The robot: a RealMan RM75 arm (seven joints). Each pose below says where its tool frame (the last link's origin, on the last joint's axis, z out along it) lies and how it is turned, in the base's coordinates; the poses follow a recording.
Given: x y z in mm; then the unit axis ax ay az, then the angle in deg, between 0 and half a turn.
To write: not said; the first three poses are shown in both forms.
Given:
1: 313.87, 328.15, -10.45, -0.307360, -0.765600, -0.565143, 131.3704
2: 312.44, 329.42, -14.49, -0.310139, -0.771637, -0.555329, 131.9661
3: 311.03, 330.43, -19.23, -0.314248, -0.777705, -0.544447, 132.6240
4: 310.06, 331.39, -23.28, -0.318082, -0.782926, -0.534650, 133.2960
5: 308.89, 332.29, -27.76, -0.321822, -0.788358, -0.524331, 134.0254
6: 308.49, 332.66, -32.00, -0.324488, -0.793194, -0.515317, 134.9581
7: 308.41, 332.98, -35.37, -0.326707, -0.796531, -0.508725, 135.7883
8: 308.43, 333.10, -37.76, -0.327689, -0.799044, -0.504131, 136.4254
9: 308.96, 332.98, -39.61, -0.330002, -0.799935, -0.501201, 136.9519
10: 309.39, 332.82, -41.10, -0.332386, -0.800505, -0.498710, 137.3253
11: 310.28, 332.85, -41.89, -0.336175, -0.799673, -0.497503, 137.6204
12: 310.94, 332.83, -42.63, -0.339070, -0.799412, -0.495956, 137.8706
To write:
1: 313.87, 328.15, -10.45, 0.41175, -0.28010, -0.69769, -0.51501
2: 312.44, 329.42, -14.49, 0.40701, -0.28329, -0.70483, -0.50725
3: 311.03, 330.43, -19.23, 0.40176, -0.28777, -0.71218, -0.49858
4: 310.06, 331.39, -23.28, 0.39638, -0.29203, -0.71879, -0.49086
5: 308.89, 332.29, -27.76, 0.39053, -0.29627, -0.72576, -0.48269
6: 308.49, 332.66, -32.00, 0.38302, -0.29974, -0.73270, -0.47602
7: 308.41, 332.98, -35.37, 0.37632, -0.30269, -0.73798, -0.47133
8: 308.43, 333.10, -37.76, 0.37116, -0.30428, -0.74197, -0.46812
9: 308.96, 332.98, -39.61, 0.36689, -0.30699, -0.74415, -0.46625
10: 309.39, 332.82, -41.10, 0.36386, -0.30960, -0.74563, -0.46453
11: 310.28, 332.85, -41.89, 0.36146, -0.31345, -0.74561, -0.46387
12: 310.94, 332.83, -42.63, 0.35942, -0.31641, -0.74599, -0.46281
